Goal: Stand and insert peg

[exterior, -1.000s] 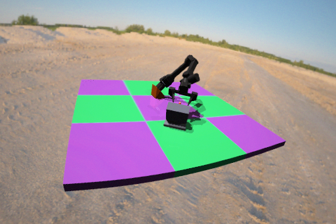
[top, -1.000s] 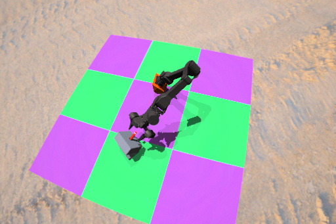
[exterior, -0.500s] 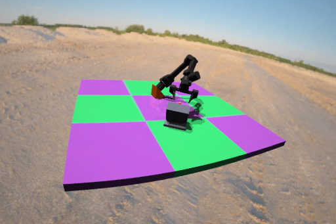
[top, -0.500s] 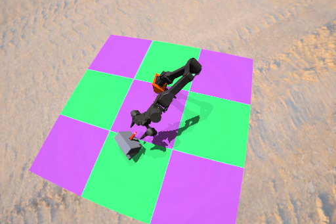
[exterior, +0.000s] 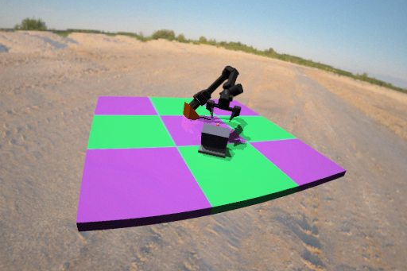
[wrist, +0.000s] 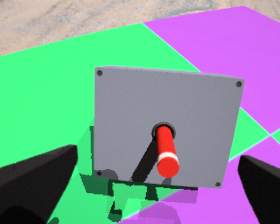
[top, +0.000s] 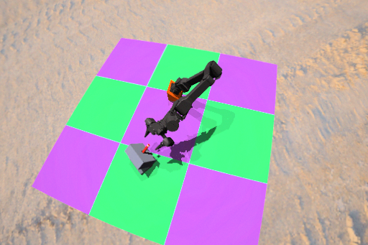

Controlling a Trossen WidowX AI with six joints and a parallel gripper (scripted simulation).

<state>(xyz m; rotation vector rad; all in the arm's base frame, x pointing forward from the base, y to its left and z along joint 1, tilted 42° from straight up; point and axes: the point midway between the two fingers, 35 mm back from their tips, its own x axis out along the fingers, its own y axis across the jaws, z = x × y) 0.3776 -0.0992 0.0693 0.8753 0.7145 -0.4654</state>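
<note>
Right now my gripper tip is 3 cm above the peg, 2 cm to the left of it and 1 cm short of it. Round my gripper tip: grey sloped panel (7 cm below, 6 cm to the right, 5 cm ahead).
</note>
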